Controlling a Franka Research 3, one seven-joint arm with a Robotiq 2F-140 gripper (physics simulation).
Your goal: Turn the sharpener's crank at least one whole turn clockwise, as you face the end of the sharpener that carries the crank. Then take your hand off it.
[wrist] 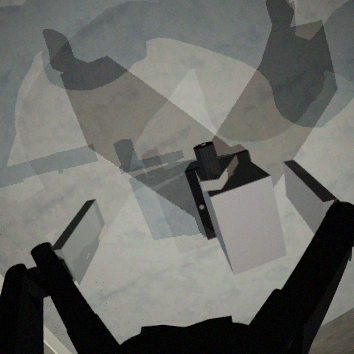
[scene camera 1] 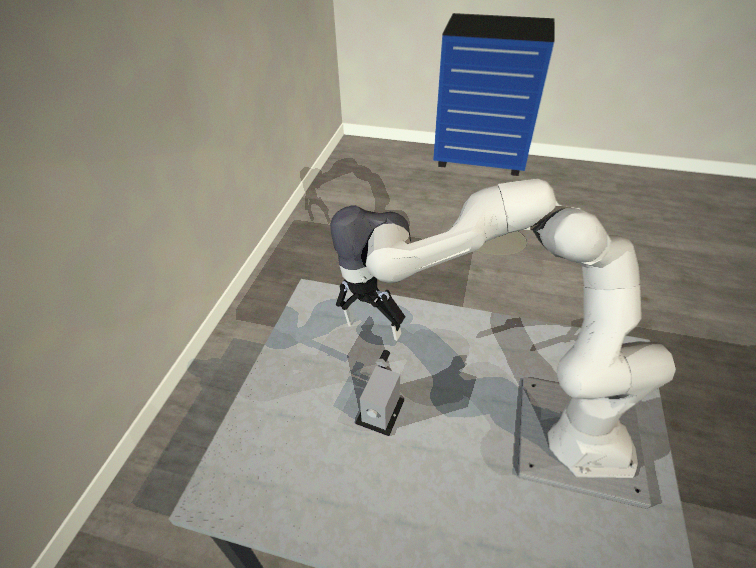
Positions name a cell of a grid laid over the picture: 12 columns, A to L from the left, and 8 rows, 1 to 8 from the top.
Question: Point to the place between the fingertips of the gripper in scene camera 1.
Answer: F5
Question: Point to a grey box-shaped sharpener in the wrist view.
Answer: At I5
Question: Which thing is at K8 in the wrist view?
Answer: The gripper.
